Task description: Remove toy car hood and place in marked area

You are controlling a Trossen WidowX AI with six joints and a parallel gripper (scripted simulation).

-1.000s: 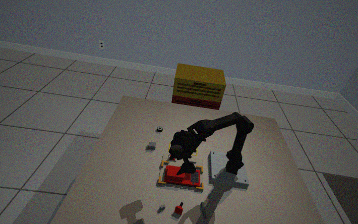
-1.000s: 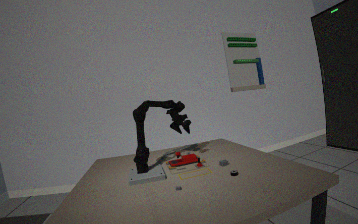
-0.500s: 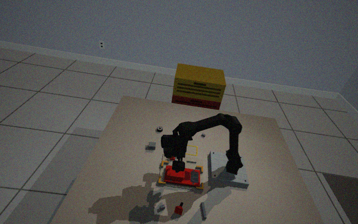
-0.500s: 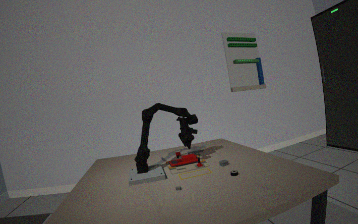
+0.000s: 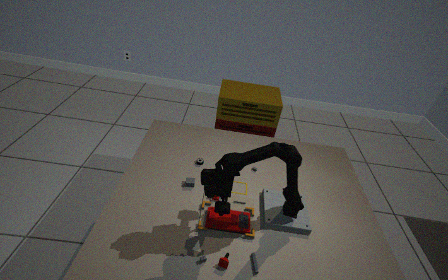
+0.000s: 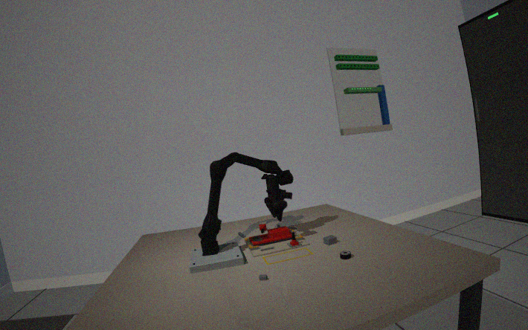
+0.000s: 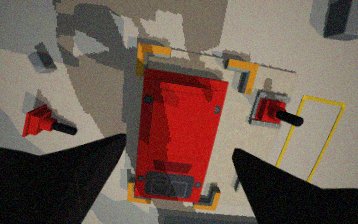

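Right now my gripper tip is 6 cm above the red hood. From my gripper tip the other things lie so: grey bar: 19 cm behind, 15 cm to the left, 9 cm below; grey block: 20 cm ahead, 18 cm to the right, 9 cm below; black wheel: 20 cm ahead, 35 cm to the right, 9 cm below.
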